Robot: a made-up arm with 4 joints.
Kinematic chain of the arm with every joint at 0, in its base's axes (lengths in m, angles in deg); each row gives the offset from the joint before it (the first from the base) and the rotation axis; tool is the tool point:
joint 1: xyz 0 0 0.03 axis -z
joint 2: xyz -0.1 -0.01 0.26 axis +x
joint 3: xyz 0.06 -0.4 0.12 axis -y
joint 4: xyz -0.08 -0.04 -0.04 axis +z
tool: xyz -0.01 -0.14 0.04
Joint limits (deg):
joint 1: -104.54..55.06
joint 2: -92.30..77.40
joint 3: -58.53..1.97
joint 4: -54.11..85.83
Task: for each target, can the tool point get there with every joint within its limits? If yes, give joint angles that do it. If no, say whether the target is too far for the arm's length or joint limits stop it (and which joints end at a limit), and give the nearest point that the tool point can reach.
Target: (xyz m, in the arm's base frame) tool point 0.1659 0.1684 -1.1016
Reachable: no: too far | nearest point 0.2650 -0.0210 -0.2467 | short by 0.881 m
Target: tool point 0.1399 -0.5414 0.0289
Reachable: yes | joints -25.18 40.41 -25.88 7.83
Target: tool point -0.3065 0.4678 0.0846
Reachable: no: joint limits stop it (at a limit: joint 1, joint 2, joint 3, joint 4) | nearest point -0.3276 0.0629 -0.1869 | short by 0.488 m
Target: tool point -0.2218 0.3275 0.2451
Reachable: no: joint limits stop it (at a limit: joint 1, joint 2, joint 3, joint 4) | nearest point -0.3276 0.0629 -0.1869 | short by 0.518 m
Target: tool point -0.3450 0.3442 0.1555
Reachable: no: joint limits stop it (at a limit: joint 1, joint 3, joint 4) | nearest point -0.3567 0.0425 -0.1686 | short by 0.443 m
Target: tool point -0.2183 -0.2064 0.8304
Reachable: yes | joints 25.05 -47.44 -33.77 2.18
